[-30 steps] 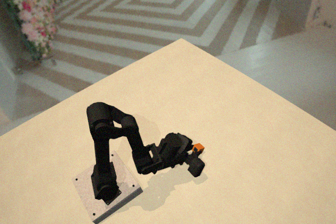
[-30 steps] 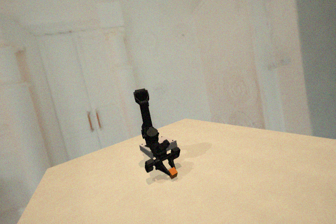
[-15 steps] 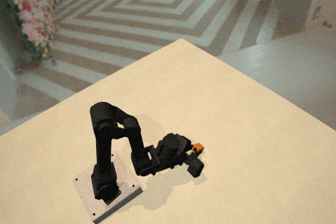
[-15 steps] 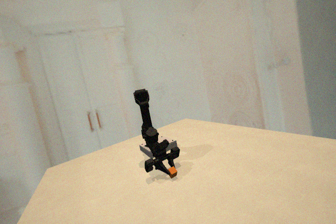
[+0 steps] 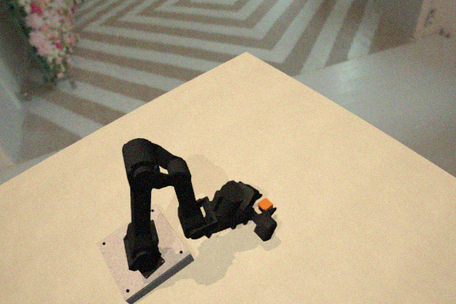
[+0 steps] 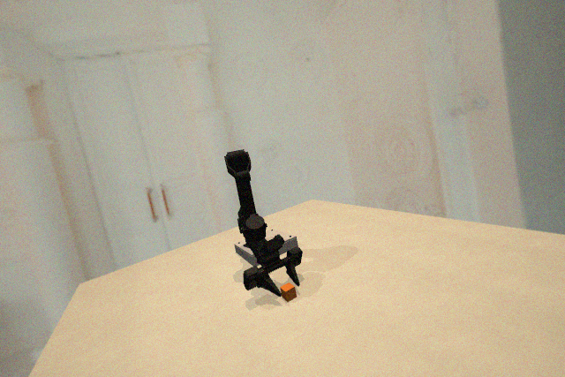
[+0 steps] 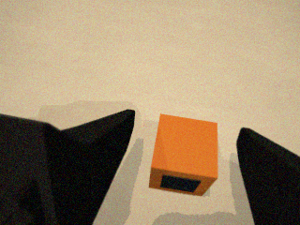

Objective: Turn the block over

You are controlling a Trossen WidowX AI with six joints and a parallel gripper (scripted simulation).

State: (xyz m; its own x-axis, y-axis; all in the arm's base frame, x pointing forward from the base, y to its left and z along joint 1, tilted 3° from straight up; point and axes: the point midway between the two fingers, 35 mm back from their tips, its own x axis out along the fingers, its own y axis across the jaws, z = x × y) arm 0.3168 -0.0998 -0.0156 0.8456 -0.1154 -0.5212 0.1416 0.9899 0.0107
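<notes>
My gripper tip is 2 cm past the block and 1 cm above it.
</notes>
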